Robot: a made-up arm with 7 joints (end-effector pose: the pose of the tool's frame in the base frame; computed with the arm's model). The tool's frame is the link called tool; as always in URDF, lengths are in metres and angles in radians. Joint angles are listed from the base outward.
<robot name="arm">
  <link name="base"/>
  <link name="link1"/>
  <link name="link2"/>
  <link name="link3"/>
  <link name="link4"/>
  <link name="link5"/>
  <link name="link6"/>
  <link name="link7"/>
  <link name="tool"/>
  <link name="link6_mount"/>
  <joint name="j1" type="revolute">
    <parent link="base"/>
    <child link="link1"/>
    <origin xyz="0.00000 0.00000 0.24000" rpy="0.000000 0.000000 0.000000"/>
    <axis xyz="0 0 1"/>
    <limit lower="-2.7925" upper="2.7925"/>
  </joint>
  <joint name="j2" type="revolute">
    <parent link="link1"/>
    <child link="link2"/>
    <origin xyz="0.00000 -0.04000 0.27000" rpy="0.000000 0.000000 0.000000"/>
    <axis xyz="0 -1 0"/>
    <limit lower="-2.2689" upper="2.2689"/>
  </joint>
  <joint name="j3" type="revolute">
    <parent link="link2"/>
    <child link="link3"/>
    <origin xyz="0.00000 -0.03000 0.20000" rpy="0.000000 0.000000 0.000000"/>
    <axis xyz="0 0 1"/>
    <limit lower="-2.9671" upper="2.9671"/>
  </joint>
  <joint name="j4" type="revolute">
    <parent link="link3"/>
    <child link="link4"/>
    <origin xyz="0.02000 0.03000 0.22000" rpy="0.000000 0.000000 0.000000"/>
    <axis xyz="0 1 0"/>
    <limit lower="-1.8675" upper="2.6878"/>
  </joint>
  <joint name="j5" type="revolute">
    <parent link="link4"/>
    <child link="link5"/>
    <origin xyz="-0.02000 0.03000 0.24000" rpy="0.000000 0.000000 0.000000"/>
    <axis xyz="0 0 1"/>
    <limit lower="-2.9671" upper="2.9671"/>
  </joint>
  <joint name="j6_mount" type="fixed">
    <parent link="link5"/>
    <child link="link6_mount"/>
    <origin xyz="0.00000 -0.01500 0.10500" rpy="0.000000 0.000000 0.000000"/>
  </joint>
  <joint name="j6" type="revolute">
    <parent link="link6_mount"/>
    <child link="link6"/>
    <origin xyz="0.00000 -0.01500 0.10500" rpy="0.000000 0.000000 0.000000"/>
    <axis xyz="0 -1 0"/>
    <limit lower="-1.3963" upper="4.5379"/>
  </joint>
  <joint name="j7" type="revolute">
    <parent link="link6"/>
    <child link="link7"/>
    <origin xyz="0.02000 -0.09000 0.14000" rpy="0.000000 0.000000 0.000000"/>
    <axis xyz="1 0 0"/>
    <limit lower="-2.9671" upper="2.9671"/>
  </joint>
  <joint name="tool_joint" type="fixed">
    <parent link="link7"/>
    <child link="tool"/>
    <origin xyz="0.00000 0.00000 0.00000" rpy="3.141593 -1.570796 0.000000"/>
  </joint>
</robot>
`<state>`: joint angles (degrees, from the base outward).
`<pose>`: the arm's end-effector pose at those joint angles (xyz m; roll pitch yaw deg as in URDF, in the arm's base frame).
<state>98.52 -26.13 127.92 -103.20 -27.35 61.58 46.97</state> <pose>0.3862 0.3668 0.5012 157.81 81.01 -142.51</pose>
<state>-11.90 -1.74 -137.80 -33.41 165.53 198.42 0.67</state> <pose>0.2384 -0.1479 1.1738 26.50 72.58 -136.03</pose>
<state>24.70 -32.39 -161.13 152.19 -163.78 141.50 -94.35</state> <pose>0.1173 -0.2870 0.6213 -172.00 3.36 126.77</pose>
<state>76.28 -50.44 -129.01 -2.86 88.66 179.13 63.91</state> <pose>0.2965 0.4859 1.0074 52.43 -12.19 -58.29</pose>
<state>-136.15 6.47 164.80 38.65 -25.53 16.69 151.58</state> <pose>0.3238 0.2402 1.4080 -119.43 36.63 -107.38</pose>
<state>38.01 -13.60 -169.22 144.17 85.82 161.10 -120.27</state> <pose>-0.0322 -0.1295 0.6400 97.15 -18.73 -116.82</pose>
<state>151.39 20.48 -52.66 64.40 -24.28 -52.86 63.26</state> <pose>0.2542 0.4690 1.1563 164.05 4.31 21.42</pose>
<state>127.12 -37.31 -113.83 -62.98 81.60 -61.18 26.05</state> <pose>-0.5829 0.4387 0.9212 109.54 -6.68 117.61</pose>
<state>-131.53 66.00 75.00 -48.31 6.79 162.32 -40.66</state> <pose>0.0981 0.6290 0.7436 118.08 49.09 -83.71</pose>
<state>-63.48 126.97 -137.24 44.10 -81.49 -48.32 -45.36</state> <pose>-0.4388 0.3879 -0.2380 -69.86 38.25 -85.78</pose>
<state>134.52 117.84 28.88 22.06 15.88 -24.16 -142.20</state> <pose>0.6268 -0.7099 0.3397 -29.20 32.62 140.90</pose>
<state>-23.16 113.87 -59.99 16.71 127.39 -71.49 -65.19</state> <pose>-0.8742 0.2909 0.4151 59.27 48.94 76.36</pose>
